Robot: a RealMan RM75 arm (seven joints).
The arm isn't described. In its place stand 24 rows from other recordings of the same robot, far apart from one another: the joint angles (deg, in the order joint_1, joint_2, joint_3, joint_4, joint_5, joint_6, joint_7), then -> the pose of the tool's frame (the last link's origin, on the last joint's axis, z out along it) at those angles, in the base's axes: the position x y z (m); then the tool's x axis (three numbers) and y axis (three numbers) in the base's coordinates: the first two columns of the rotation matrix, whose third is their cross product.
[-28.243 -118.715 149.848 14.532 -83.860 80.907 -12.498] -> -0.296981 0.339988 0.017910 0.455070 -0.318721 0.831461 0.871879 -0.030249 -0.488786
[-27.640 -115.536 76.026 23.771 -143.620 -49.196 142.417] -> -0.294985 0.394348 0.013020 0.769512 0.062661 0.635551 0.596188 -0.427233 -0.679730
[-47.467 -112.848 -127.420 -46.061 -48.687 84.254 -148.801] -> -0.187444 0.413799 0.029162 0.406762 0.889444 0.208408 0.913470 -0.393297 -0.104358
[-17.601 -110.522 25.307 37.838 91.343 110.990 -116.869] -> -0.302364 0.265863 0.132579 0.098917 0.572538 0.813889 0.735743 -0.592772 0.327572
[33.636 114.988 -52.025 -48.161 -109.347 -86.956 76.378] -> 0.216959 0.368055 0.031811 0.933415 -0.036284 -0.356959 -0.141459 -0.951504 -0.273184
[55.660 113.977 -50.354 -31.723 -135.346 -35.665 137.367] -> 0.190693 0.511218 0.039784 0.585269 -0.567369 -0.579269 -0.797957 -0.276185 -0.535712
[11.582 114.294 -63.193 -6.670 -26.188 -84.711 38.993] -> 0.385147 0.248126 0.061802 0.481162 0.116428 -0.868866 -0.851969 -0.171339 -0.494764
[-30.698 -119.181 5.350 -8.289 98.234 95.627 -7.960] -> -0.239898 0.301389 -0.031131 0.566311 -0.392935 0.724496 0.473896 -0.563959 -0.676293
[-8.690 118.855 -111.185 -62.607 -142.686 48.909 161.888] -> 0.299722 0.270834 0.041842 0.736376 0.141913 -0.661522 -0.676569 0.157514 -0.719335
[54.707 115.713 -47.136 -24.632 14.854 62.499 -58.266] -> 0.265391 0.417300 -0.021716 0.698181 -0.677133 0.232451 -0.524289 -0.704693 -0.478047
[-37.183 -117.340 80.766 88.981 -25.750 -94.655 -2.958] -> -0.141175 0.362453 0.035211 0.449121 0.887907 0.099553 0.748392 -0.312987 -0.584764
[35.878 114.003 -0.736 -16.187 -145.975 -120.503 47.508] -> 0.247542 0.263759 0.015061 0.641725 -0.061292 -0.764481 -0.061577 -0.997701 0.028300
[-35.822 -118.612 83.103 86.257 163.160 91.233 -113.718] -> -0.165181 0.367174 0.030063 0.787753 0.073398 -0.611603 -0.171829 -0.927281 -0.332601
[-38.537 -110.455 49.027 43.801 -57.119 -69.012 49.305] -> -0.256205 0.422622 0.066396 0.480925 0.736223 0.476116 0.876761 -0.404592 -0.259991
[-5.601 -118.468 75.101 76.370 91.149 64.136 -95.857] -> -0.227100 0.312596 0.036357 0.806636 0.228986 0.544888 0.498128 -0.759589 -0.418201
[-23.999 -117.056 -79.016 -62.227 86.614 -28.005 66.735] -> -0.167297 0.382950 -0.055736 0.720443 0.388402 0.574549 0.657669 -0.645528 -0.388284
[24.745 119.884 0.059 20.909 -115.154 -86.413 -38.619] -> 0.229871 0.249342 -0.095253 0.767541 0.596849 -0.233778 0.024861 -0.392153 -0.919564
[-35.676 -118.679 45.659 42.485 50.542 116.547 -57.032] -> -0.128354 0.317481 0.127566 0.003411 -0.592004 0.805928 -0.027372 -0.805686 -0.591711
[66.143 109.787 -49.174 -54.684 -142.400 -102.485 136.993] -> 0.062051 0.431561 0.077157 0.832394 -0.551834 0.050982 -0.533361 -0.822701 -0.196693
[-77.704 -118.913 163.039 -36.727 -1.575 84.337 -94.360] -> -0.101019 0.454763 0.005571 0.865889 0.402858 0.296550 0.465859 -0.865379 -0.184647
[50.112 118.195 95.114 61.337 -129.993 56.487 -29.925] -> 0.067400 0.430490 -0.041748 0.840493 -0.486579 -0.238355 -0.541705 -0.745463 -0.388382
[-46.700 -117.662 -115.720 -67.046 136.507 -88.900 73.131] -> -0.124297 0.398462 0.019056 0.990030 0.076742 -0.118119 0.047100 -0.970645 -0.235858
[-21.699 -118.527 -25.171 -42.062 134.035 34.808 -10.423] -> -0.221449 0.265759 -0.166357 0.647872 0.404560 0.645440 0.719112 -0.604322 -0.343035
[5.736 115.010 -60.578 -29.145 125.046 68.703 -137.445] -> 0.381257 0.263261 0.051400 0.746861 -0.089569 -0.658921 -0.637610 -0.377817 -0.671348
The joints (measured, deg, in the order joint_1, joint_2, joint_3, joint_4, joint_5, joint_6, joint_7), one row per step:
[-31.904, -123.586, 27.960, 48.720, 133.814, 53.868, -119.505]
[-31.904, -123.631, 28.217, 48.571, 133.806, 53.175, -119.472]
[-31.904, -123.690, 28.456, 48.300, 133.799, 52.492, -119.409]
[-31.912, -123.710, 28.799, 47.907, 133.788, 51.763, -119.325]
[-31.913, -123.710, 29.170, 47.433, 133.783, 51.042, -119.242]
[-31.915, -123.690, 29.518, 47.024, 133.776, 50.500, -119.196]
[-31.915, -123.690, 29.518, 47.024, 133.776, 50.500, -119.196]
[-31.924, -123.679, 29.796, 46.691, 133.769, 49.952, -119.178]
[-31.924, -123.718, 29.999, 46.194, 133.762, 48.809, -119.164]
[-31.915, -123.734, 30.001, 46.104, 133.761, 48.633, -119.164]
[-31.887, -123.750, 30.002, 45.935, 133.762, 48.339, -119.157]
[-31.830, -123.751, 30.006, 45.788, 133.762, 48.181, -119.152]
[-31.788, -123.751, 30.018, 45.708, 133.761, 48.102, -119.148]
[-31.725, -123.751, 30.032, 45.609, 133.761, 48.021, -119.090]
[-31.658, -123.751, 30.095, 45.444, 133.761, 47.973, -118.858]
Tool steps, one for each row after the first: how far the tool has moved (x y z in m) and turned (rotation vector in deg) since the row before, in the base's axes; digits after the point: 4 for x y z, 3 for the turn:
[-0.0005, 0.0006, -0.0005, 0.231, 0.348, 0.157]
[-0.0007, 0.0004, -0.0012, 0.138, 0.274, 0.192]
[-0.0007, 0.0004, -0.0016, 0.034, 0.318, 0.178]
[-0.0009, 0.0002, -0.0019, -0.042, 0.302, 0.200]
[-0.0006, 0.0002, -0.0017, -0.102, 0.231, 0.142]
[0.0000, 0.0000, 0.0000, 0.000, 0.000, 0.000]
[-0.0006, 0.0003, -0.0012, 0.006, 0.223, 0.162]
[-0.0018, 0.0003, -0.0012, 0.381, 0.357, 0.498]
[-0.0004, -0.0001, -0.0003, 0.065, 0.025, 0.109]
[-0.0008, -0.0002, -0.0005, 0.099, 0.046, 0.200]
[-0.0008, -0.0005, -0.0005, 0.016, 0.001, 0.170]
[-0.0005, -0.0003, -0.0003, -0.003, 0.002, 0.095]
[-0.0007, -0.0005, -0.0004, -0.030, 0.034, 0.091]
[-0.0006, -0.0006, -0.0009, -0.177, 0.132, -0.022]

